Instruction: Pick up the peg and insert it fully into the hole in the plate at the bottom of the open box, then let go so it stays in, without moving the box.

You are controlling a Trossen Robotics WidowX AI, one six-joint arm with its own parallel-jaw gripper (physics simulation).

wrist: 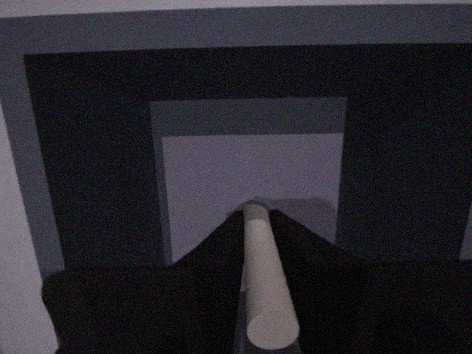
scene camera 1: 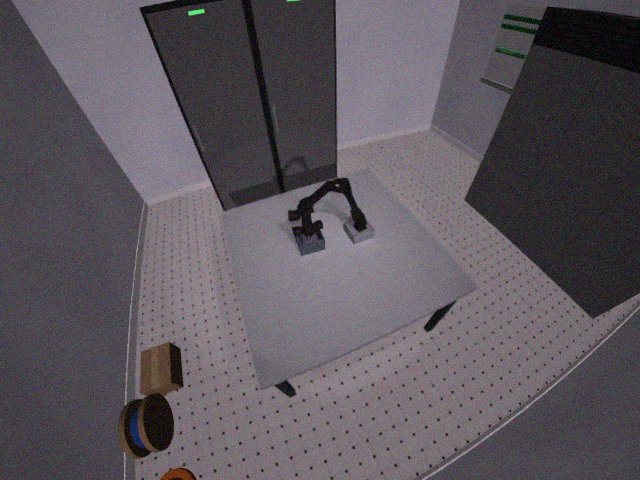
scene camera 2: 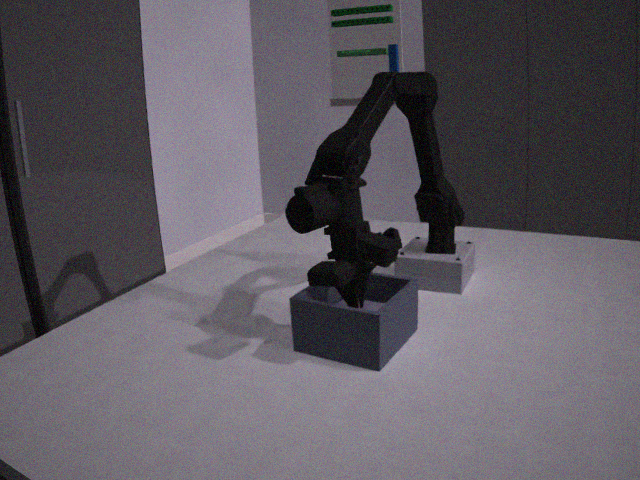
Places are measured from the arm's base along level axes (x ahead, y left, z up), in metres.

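Where they show: gripper, fingertip midpoint: (wrist: 256, 218) (scene camera 1: 308, 237); arm's base at its link origin: (scene camera 1: 360, 227) (scene camera 2: 441, 249).
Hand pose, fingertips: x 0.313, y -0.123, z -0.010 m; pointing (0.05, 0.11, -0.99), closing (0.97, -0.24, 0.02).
Things, the pixels of their top centre, and the offset from my fingertips. Level surfaces: height alone.
- pale round peg at its top centre: (wrist: 274, 322) dx -0.001, dy -0.004, dz +0.057 m
- open grey-blue box at its top centre: (wrist: 259, 265) (scene camera 2: 356, 288) (scene camera 1: 308, 233) dx -0.003, dy -0.002, dz +0.037 m
- light plate at its top centre: (wrist: 252, 222) (scene camera 2: 356, 308) (scene camera 1: 309, 237) dx -0.003, dy -0.002, dz +0.000 m
- table at its surface level: dz -0.061 m
The pale round peg (wrist: 267, 285) stands between the dark fingertips in the wrist view, its near end toward the camera. My gripper (wrist: 256, 218) (scene camera 2: 356, 303) is shut on the peg and reaches down inside the open grey-blue box (scene camera 1: 312, 246) (scene camera 2: 336, 330) (wrist: 240, 27). The light plate (wrist: 250, 165) lies at the bottom of the box. The peg's far end meets a dark round edge on the plate, at the hole; the fingertips hide most of the hole, and how deep the peg sits cannot be told. In scene camera 2 the box's front wall hides the fingertips' surroundings.
The arm's light base block (scene camera 1: 360, 235) (scene camera 2: 429, 273) stands on the table (scene camera 1: 361, 299) (scene camera 2: 258, 418) close behind the box. The box's walls rise around the gripper. A dark cabinet (scene camera 1: 217, 103) (scene camera 2: 77, 155) stands past the table's edge. A cardboard box (scene camera 1: 157, 369) is on the floor.
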